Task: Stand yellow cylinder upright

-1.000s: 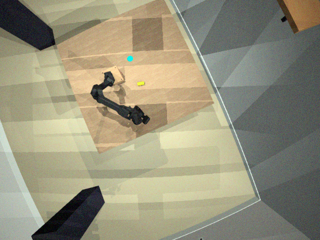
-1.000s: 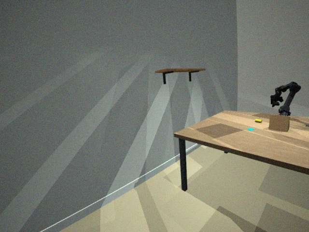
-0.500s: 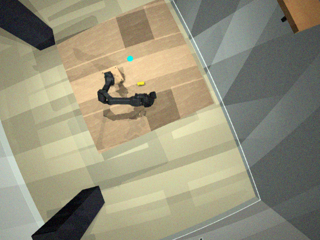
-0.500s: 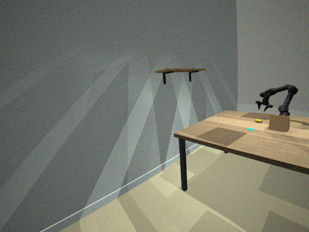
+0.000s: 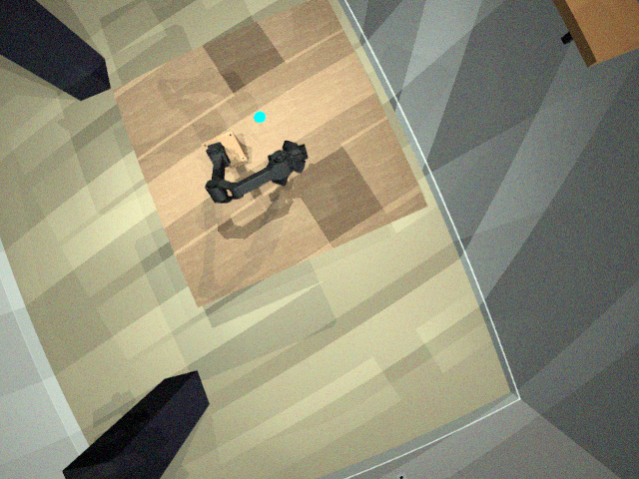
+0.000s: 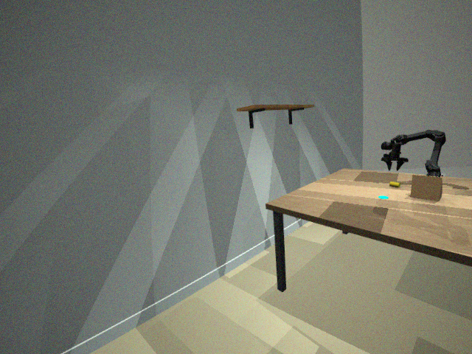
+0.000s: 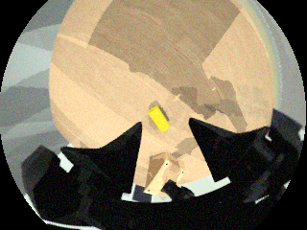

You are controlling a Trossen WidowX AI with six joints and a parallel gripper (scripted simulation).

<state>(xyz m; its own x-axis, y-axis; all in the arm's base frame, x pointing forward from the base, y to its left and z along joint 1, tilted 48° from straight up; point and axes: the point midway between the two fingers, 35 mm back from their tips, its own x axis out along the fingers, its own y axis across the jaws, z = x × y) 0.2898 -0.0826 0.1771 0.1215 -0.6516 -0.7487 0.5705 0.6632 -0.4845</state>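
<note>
Now: gripper tip 3 cm past the yellow cylinder, 4 cm to the right of it and 10 cm above it. The rest, counted from my gripper tip: cyan circle 7 cm behind, 33 cm to the left, 11 cm below.
</note>
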